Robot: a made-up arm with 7 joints. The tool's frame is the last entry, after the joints.
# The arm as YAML. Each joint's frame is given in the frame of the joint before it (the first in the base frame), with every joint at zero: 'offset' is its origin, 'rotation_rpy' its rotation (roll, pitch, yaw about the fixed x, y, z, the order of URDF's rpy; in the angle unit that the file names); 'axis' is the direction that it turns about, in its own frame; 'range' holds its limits. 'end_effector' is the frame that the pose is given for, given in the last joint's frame.
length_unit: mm
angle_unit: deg
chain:
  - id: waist
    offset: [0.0, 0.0, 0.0]
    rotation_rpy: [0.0, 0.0, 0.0]
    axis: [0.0, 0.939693, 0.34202]
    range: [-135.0, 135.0]
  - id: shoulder
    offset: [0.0, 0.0, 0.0]
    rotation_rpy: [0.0, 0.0, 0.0]
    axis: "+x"
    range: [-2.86, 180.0]
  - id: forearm
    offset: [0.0, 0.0, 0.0]
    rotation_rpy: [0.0, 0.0, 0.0]
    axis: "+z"
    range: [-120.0, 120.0]
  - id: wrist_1
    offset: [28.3, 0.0, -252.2]
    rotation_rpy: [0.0, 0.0, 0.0]
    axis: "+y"
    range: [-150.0, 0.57]
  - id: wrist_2
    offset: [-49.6, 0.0, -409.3]
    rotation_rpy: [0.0, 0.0, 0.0]
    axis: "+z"
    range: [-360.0, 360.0]
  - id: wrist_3
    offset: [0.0, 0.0, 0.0]
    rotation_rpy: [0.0, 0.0, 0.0]
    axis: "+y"
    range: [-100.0, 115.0]
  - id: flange
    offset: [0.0, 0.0, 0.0]
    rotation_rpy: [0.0, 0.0, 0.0]
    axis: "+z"
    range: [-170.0, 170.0]
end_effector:
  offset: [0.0, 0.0, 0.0]
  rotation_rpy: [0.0, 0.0, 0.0]
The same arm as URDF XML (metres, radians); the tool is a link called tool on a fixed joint. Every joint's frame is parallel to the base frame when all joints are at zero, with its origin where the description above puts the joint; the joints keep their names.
<robot name="arm">
  <link name="base_link"/>
  <link name="link1"/>
  <link name="link2"/>
  <link name="link3"/>
  <link name="link4"/>
  <link name="link5"/>
  <link name="link6"/>
  <link name="link7"/>
  <link name="tool"/>
  <joint name="waist" type="revolute">
    <parent link="base_link"/>
    <child link="link1"/>
    <origin xyz="0 0 0" rpy="0 0 0"/>
    <axis xyz="0 0.9397 0.342"/>
    <limit lower="-2.3562" upper="2.3562"/>
  </joint>
  <joint name="shoulder" type="revolute">
    <parent link="link1"/>
    <child link="link2"/>
    <origin xyz="0 0 0" rpy="0 0 0"/>
    <axis xyz="1 0 0"/>
    <limit lower="-0.0499" upper="3.1416"/>
  </joint>
  <joint name="forearm" type="revolute">
    <parent link="link2"/>
    <child link="link3"/>
    <origin xyz="0 0 0" rpy="0 0 0"/>
    <axis xyz="0 0 1"/>
    <limit lower="-2.0944" upper="2.0944"/>
  </joint>
  <joint name="wrist_1" type="revolute">
    <parent link="link3"/>
    <child link="link4"/>
    <origin xyz="0.0283 0 -0.2522" rpy="0 0 0"/>
    <axis xyz="0 1 0"/>
    <limit lower="-2.618" upper="0.0099"/>
  </joint>
  <joint name="wrist_2" type="revolute">
    <parent link="link4"/>
    <child link="link5"/>
    <origin xyz="-0.0496 0 -0.4093" rpy="0 0 0"/>
    <axis xyz="0 0 1"/>
    <limit lower="-6.2832" upper="6.2832"/>
  </joint>
  <joint name="wrist_3" type="revolute">
    <parent link="link5"/>
    <child link="link6"/>
    <origin xyz="0 0 0" rpy="0 0 0"/>
    <axis xyz="0 1 0"/>
    <limit lower="-1.7453" upper="2.0071"/>
  </joint>
  <joint name="flange" type="revolute">
    <parent link="link6"/>
    <child link="link7"/>
    <origin xyz="0 0 0" rpy="0 0 0"/>
    <axis xyz="0 0 1"/>
    <limit lower="-2.9671" upper="2.9671"/>
  </joint>
  <joint name="tool_fixed" type="fixed">
    <parent link="link7"/>
    <child link="tool"/>
    <origin xyz="0 0 0" rpy="0 0 0"/>
  </joint>
</robot>

